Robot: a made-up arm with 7 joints. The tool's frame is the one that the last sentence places.
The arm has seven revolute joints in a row. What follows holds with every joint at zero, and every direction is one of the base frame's.
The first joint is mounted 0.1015 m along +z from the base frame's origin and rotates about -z.
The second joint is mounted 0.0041 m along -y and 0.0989 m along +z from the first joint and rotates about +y.
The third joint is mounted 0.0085 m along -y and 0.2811 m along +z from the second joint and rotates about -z.
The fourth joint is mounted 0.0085 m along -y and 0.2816 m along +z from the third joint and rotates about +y.
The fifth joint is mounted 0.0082 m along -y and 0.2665 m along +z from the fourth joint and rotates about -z.
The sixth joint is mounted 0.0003 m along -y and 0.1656 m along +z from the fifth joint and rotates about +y.
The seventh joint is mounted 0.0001 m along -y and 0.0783 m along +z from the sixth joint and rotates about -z.
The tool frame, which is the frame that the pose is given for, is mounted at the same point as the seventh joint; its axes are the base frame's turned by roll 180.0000, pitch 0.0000 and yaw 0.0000 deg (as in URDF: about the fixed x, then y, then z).
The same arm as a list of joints. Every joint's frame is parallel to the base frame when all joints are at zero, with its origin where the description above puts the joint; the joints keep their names.
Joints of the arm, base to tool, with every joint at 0 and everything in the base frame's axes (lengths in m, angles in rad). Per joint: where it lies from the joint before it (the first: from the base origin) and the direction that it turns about. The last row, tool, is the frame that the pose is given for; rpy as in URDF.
joint 1: xyz 0 0 0.1015 axis -z
joint 2: xyz 0 -0.0041 0.0989 axis +y
joint 3: xyz 0 -0.0085 0.2811 axis -z
joint 4: xyz 0 -0.0085 0.2816 axis +y
joint 5: xyz 0 -0.0082 0.2665 axis -z
joint 6: xyz 0 -0.0003 0.1656 axis +y
joint 7: xyz 0 -0.0001 0.0783 axis -z
tool: xyz 0 0 0 rpy 3.1416 0 0

